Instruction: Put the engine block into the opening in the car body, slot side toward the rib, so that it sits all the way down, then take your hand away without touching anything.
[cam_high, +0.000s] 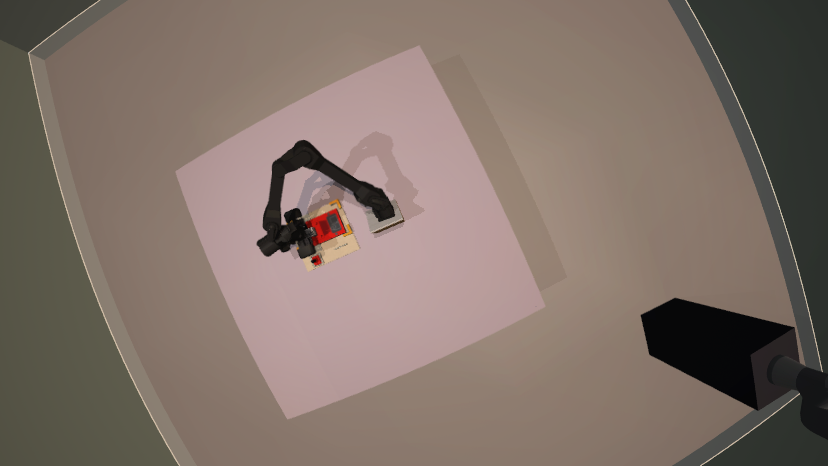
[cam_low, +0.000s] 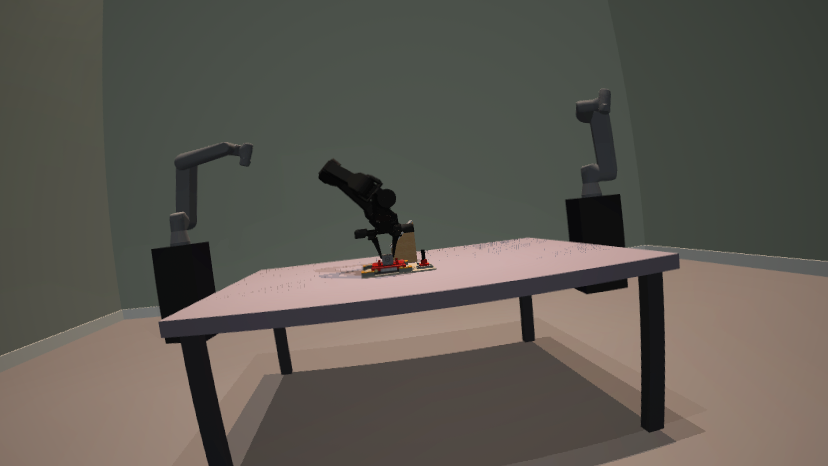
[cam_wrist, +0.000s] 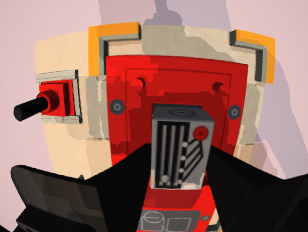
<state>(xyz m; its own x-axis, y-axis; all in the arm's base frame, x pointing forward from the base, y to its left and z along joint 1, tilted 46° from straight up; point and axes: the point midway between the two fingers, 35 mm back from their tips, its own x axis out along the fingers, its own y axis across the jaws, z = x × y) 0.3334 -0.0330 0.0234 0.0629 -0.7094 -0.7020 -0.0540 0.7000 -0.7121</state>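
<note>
The engine block is 1 cm below my gripper tip. The rest, counted from my gripper tip: base plate 4 cm below, 3 cm behind, 1 cm to the left.
</note>
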